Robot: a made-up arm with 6 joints.
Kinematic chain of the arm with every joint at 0, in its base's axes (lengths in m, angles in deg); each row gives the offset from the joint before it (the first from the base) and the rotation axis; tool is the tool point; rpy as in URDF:
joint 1: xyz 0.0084 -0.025 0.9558 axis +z
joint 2: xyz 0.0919 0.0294 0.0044 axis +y
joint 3: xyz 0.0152 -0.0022 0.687 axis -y
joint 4: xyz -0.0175 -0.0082 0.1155 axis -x
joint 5: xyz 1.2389 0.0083 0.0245 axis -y
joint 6: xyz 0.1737 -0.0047 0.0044 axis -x
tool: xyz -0.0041 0.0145 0.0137 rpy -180 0 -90
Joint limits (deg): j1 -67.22..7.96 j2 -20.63..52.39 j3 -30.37..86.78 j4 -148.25..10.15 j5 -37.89..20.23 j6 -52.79..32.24
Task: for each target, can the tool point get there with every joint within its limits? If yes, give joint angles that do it. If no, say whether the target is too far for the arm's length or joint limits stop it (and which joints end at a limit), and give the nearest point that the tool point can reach.
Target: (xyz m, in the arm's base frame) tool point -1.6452 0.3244 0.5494
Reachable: no: joint limits stop it (at a limit: joint 1, joint 2, joint 3, joint 5) | nearest point 0.2950 -0.8263 0.0102 | short by 2.319 m
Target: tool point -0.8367 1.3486 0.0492
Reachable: no: joint limits stop it (at a limit: joint 1, joint 2, joint 3, joint 5, joint 6) | nearest point 0.8658 0.1669 0.0254 | short by 2.073 m
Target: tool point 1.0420 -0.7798 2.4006
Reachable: yes | joints -37.92 0.12 28.37 -21.70 -19.17 -3.96
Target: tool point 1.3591 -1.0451 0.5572
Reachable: yes | joints -36.44 46.08 2.05 -89.24 -0.53 12.27
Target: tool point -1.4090 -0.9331 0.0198
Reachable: no: joint limits stop it (at a limit: joint 1, joint 2, joint 3, joint 5) | nearest point 0.2812 -0.8816 0.0160 | short by 1.691 m
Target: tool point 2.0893 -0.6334 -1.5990
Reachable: no: too far | nearest point 1.2419 -0.3856 0.1212 | short by 1.934 m
